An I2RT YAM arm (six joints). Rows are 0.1 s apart.
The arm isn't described. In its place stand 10 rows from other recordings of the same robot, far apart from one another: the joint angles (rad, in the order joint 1, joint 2, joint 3, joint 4, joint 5, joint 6), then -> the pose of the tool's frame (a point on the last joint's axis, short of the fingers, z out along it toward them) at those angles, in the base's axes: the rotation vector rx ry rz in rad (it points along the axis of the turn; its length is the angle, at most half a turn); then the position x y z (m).
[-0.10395, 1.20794, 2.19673, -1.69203, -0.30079, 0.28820] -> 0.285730, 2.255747, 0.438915, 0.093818, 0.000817, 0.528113
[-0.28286, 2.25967, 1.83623, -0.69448, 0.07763, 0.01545] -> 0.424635, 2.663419, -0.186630, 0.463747, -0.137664, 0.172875
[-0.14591, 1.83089, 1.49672, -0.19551, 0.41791, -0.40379] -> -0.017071, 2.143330, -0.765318, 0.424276, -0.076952, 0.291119
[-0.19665, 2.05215, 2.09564, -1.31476, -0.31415, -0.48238] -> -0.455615, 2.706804, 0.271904, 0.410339, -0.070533, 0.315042
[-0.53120, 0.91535, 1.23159, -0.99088, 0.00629, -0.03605] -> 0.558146, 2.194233, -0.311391, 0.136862, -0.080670, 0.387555
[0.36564, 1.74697, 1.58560, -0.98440, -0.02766, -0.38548] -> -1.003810, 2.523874, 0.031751, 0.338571, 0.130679, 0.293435
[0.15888, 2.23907, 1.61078, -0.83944, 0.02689, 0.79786] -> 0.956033, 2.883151, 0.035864, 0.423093, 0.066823, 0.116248
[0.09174, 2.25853, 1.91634, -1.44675, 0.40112, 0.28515] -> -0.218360, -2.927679, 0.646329, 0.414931, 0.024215, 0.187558
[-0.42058, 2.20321, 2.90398, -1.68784, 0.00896, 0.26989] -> 0.869358, 2.407135, -0.069313, 0.351343, -0.157494, 0.438832
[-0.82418, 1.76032, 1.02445, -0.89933, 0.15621, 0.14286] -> -1.398600, -2.679920, 0.190456, 0.189216, -0.212647, 0.143857
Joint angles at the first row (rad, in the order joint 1, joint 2, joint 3, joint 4, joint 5, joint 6):
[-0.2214, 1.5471, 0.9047, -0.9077, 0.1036, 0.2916]
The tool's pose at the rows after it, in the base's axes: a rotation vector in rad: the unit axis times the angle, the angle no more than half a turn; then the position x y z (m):
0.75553, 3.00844, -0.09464, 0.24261, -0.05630, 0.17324
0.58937, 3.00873, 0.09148, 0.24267, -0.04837, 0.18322
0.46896, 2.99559, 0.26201, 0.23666, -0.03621, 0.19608
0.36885, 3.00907, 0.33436, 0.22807, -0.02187, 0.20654
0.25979, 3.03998, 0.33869, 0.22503, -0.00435, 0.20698
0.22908, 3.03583, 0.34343, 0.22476, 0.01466, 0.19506
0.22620, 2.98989, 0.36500, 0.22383, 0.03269, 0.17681
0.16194, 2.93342, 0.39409, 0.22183, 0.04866, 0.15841
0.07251, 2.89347, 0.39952, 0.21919, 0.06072, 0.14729
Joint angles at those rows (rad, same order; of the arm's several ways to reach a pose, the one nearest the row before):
[-0.2192, 1.5375, 0.9127, -0.9092, 0.0620, 0.2718]
[-0.2054, 1.5013, 0.9199, -0.9157, -0.0605, 0.1837]
[-0.1776, 1.4448, 0.9203, -0.9508, -0.1741, 0.1413]
[-0.1295, 1.3945, 0.9199, -1.0046, -0.2199, 0.1246]
[-0.0536, 1.3826, 0.9127, -1.0206, -0.2184, 0.1257]
[0.0315, 1.3861, 0.8658, -0.9474, -0.2146, 0.1932]
[0.1116, 1.3880, 0.7872, -0.8032, -0.2142, 0.2806]
[0.1826, 1.3952, 0.7067, -0.6430, -0.2146, 0.3187]
[0.2386, 1.4021, 0.6567, -0.5373, -0.2035, 0.3183]

